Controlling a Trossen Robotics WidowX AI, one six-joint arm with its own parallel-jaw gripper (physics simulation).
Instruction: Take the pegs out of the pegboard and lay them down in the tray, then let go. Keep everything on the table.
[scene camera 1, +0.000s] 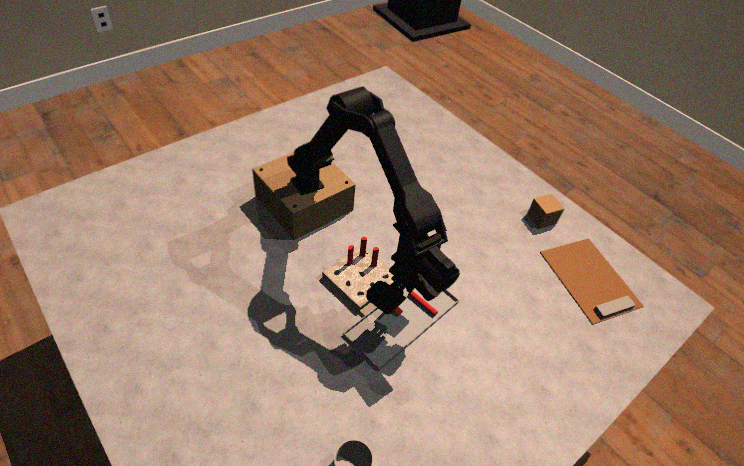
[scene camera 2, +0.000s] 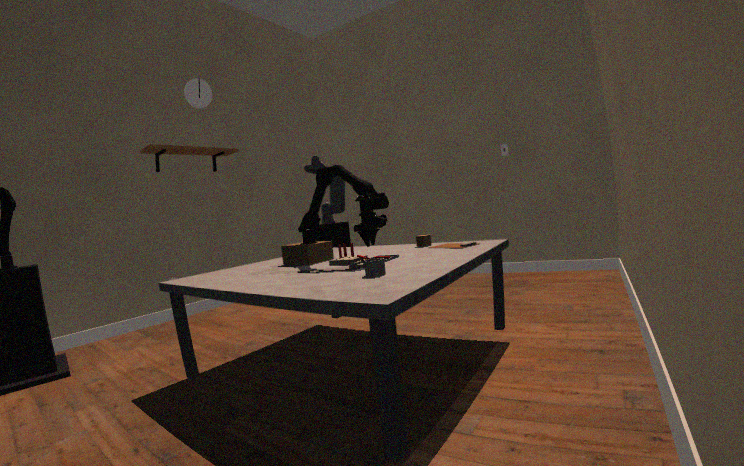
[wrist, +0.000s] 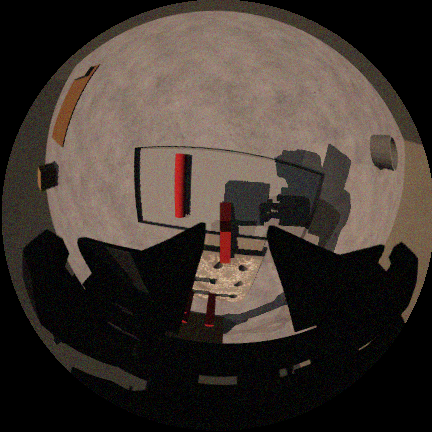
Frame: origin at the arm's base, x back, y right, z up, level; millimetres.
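Seen in the pictures: gripper, between the fingertips: (scene camera 1: 401, 299) (scene camera 2: 370, 245) (wrist: 236, 229); arm's base, origin of its link: (scene camera 1: 307, 183) (scene camera 2: 309, 243).
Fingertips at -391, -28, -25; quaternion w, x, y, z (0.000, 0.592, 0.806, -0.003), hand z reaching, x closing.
Offsets run from my fingertips to a thing's top centre, as dx, dy, dz. "pt": to the spot under its first point.
The pegboard @(+119, +18, -49) (scene camera 1: 359, 277) (wrist: 225, 277) holds three upright red pegs, the left one @(+169, +30, +12) (scene camera 1: 350, 255), the back one @(+178, -12, +12) (scene camera 1: 363, 246) and the right one @(+139, -20, +12) (scene camera 1: 375, 256). One red peg @(-1, -70, -55) (scene camera 1: 423, 303) (wrist: 179, 185) lies flat in the tray (scene camera 1: 359, 329) (wrist: 138, 185). Another red peg @(+36, +4, -37) (scene camera 1: 397, 310) (wrist: 225, 245) lies across the tray's wall on the pegboard side, one end over the tray and the other over the pegboard's edge. My gripper (scene camera 1: 384, 299) (scene camera 2: 369, 243) (wrist: 236, 229) is open and empty above this peg, which shows between the fingers in the wrist view. The arm hides part of it in scene camera 1.
The arm's wooden base block (scene camera 1: 323, 214) (scene camera 2: 307, 254) stands behind the pegboard. A grey cup @(-234, +253, -18) (scene camera 2: 375, 268) (wrist: 382, 152) stands off one tray end. Off the other are a small wooden cube @(+72, -533, -13) (scene camera 1: 545, 211) (wrist: 48, 176) and a brown board @(-143, -498, -58) (scene camera 1: 590, 279) bearing a pale block @(pt -236, -474, -57) (scene camera 1: 614, 306).
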